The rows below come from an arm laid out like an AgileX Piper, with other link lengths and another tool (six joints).
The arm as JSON. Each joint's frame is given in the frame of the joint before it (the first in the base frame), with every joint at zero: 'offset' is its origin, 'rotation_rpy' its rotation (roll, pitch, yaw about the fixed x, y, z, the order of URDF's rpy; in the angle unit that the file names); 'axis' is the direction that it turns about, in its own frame. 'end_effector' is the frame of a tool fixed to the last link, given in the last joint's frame.
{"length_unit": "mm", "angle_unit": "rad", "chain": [
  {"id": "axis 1", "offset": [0.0, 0.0, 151.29], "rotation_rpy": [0.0, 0.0, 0.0], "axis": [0.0, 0.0, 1.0]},
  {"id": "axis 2", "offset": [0.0, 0.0, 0.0], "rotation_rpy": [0.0, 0.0, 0.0], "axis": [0.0, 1.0, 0.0]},
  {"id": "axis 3", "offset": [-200.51, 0.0, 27.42], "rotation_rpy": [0.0, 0.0, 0.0], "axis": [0.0, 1.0, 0.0]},
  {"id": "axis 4", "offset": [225.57, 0.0, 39.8], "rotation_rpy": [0.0, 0.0, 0.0], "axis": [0.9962, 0.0, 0.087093]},
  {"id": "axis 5", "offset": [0.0, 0.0, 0.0], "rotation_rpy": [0.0, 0.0, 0.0], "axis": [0.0, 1.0, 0.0]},
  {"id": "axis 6", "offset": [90.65, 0.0, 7.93], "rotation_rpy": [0.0, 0.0, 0.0], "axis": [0.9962, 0.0, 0.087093]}
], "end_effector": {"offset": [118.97, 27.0, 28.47], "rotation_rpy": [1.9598, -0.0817, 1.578]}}
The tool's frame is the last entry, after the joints.
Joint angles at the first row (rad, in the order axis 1, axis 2, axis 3, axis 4, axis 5, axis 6):
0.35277 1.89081 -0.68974 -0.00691 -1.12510 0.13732
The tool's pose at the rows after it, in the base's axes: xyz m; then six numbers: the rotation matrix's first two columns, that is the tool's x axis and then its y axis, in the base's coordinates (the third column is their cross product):
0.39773 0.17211 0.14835 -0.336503 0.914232 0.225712 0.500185 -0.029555 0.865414
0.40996 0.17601 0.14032 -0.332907 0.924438 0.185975 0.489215 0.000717 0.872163
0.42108 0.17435 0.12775 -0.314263 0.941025 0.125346 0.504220 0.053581 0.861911
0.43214 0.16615 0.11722 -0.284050 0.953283 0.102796 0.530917 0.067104 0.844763
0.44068 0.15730 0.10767 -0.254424 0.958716 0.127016 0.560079 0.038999 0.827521
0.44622 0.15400 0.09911 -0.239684 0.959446 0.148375 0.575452 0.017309 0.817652
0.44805 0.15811 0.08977 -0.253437 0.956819 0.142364 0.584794 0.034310 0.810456
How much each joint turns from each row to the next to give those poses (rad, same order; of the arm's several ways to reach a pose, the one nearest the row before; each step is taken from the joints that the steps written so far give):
-0.00002 0.08894 -0.07461 0.00688 -0.00251 0.00835
0.00003 0.06730 -0.07354 0.00756 0.00769 -0.04389
-0.01104 0.03686 -0.05141 0.00874 0.05374 -0.06529
-0.02211 0.02753 -0.04057 0.00939 0.05097 -0.02701
-0.02103 0.03285 -0.03169 0.00474 0.02611 0.02260
-0.00837 0.03910 -0.03004 0.00230 0.00387 0.02110
0.00002 0.03602 -0.02645 -0.01835 0.00464 0.00255

